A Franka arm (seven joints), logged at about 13 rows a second.
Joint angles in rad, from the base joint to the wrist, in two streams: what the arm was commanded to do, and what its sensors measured. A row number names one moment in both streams.
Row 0, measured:
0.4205, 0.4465, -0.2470, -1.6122, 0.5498, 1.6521, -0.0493
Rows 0 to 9, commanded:
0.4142, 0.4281, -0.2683, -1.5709, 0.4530, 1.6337, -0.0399
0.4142, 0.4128, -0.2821, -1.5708, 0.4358, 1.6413, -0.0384
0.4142, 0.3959, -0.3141, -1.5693, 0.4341, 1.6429, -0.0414
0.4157, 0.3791, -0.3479, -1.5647, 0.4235, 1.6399, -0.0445
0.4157, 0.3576, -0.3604, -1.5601, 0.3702, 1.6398, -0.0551
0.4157, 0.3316, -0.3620, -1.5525, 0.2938, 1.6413, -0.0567
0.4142, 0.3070, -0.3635, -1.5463, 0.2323, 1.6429, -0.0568
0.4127, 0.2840, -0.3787, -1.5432, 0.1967, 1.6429, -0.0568
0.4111, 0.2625, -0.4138, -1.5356, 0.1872, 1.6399, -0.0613
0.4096, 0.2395, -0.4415, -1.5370, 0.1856, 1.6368, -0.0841
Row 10, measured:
0.4131, 0.2890, -0.4016, -1.5332, 0.2160, 1.6509, -0.0582
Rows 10 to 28, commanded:
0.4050, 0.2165, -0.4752, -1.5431, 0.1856, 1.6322, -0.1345
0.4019, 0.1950, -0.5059, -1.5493, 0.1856, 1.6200, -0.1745
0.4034, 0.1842, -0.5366, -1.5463, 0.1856, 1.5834, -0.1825
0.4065, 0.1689, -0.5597, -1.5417, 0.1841, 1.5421, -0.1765
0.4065, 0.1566, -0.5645, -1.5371, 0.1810, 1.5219, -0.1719
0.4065, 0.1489, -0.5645, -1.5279, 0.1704, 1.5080, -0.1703
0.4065, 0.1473, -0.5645, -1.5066, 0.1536, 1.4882, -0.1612
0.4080, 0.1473, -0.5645, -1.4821, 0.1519, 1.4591, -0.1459
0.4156, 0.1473, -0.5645, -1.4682, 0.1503, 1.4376, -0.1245
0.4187, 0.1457, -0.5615, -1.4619, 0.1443, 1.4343, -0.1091
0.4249, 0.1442, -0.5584, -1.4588, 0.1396, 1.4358, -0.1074
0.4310, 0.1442, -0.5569, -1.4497, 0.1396, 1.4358, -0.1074
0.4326, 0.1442, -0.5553, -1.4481, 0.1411, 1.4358, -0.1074
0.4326, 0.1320, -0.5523, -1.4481, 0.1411, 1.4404, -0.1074
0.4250, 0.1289, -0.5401, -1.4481, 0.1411, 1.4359, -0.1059
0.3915, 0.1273, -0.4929, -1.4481, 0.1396, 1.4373, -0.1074
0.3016, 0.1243, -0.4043, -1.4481, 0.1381, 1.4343, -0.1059
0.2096, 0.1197, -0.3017, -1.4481, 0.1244, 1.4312, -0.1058
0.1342, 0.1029, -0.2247, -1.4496, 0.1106, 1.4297, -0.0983
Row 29, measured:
0.2789, 0.1404, -0.3743, -1.4489, 0.1489, 1.4469, -0.1204
